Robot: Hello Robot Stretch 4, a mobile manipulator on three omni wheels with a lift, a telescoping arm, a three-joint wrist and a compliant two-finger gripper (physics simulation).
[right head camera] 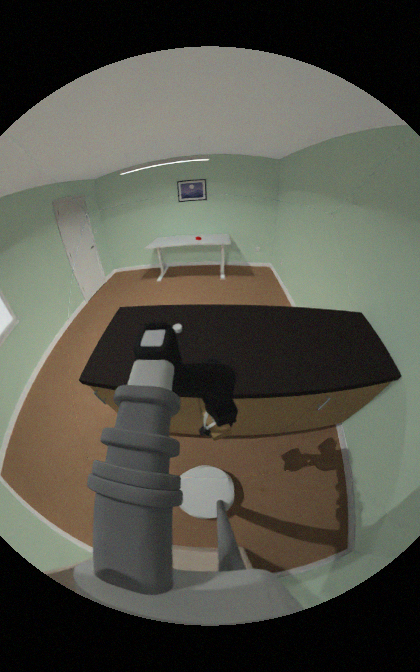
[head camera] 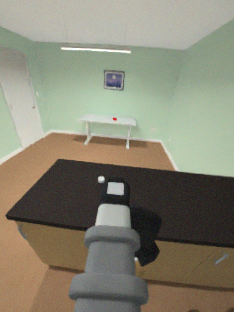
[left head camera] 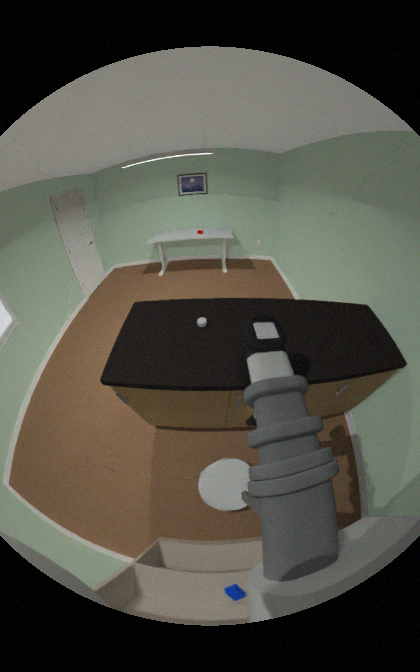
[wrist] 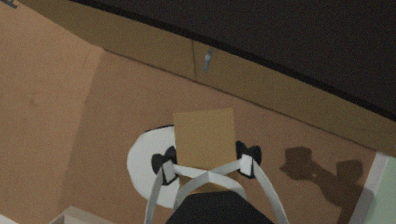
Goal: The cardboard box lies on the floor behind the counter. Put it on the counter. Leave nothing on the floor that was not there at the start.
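Places are measured from the robot's base along level axes (x ahead, y left, z up), in metres.
Pixels of known places: gripper, fingertip midpoint: [wrist: 206, 155].
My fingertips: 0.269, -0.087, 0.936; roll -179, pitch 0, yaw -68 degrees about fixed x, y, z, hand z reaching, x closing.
Note:
For each thing: its middle in the pictures, then the offset to it from my fingertips, as dx, dy, dz. Level surfaces: height alone.
- tan cardboard box at the middle of its body: [wrist: 205, 150] [head camera: 131, 262] +0.009, +0.003, +0.017
- counter at its surface level: dz -0.054
- small white object at the middle of its body: [head camera: 101, 179] +0.527, +0.192, -0.042
- white table at its surface level: dz -0.244
The tan cardboard box [right head camera: 223, 431] [wrist: 205, 132] is between the two dark finger pads of my gripper [wrist: 206, 155], which is shut on it. The box is off the floor, beside the counter's near cabinet face. The counter [head camera: 185, 200] [left head camera: 165, 350] [right head camera: 300, 350] [wrist: 310, 40] has a black top and tan doors; in the wrist view its edge crosses the upper part, beyond the box. In the head view my arm and wrist hide the box. In the left head view the arm covers most of the gripper.
A small white object [head camera: 101, 179] [left head camera: 201, 322] [right head camera: 177, 328] stands on the counter. My round white base [left head camera: 225, 484] [right head camera: 207, 492] is on the floor. A pale open unit [left head camera: 175, 582] holds a blue block [left head camera: 235, 592]. A white table [head camera: 97, 119] stands by the far wall.

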